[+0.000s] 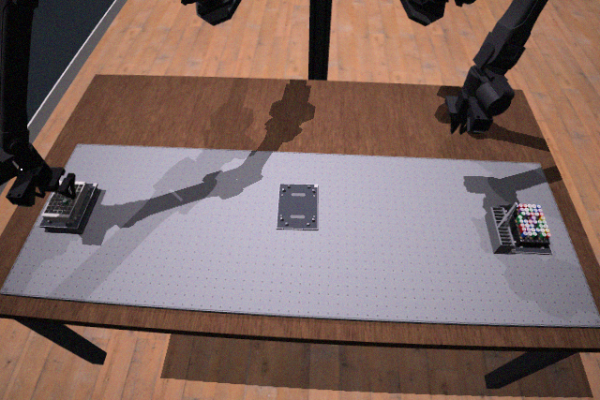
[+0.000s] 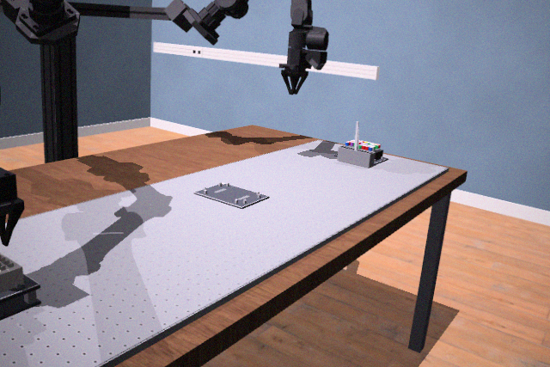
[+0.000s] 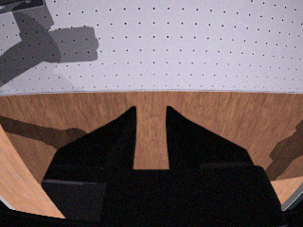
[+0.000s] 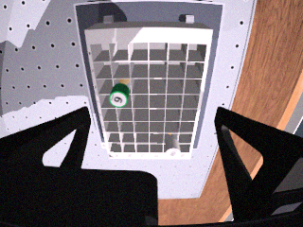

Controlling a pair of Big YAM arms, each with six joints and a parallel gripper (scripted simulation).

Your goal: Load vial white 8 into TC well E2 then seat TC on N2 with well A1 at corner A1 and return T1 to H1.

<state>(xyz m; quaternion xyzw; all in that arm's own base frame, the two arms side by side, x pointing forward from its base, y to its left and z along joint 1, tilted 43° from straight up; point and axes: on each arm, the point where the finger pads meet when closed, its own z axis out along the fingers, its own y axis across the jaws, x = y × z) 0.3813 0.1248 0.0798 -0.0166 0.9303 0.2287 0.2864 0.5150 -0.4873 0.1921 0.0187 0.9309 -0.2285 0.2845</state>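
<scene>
My right hand is 10 mm past the tube carrier TC and 40 mm above it. Round my right hand: forceps holder H1: 80 mm ahead, 1270 mm to the left, 80 mm below.
</scene>
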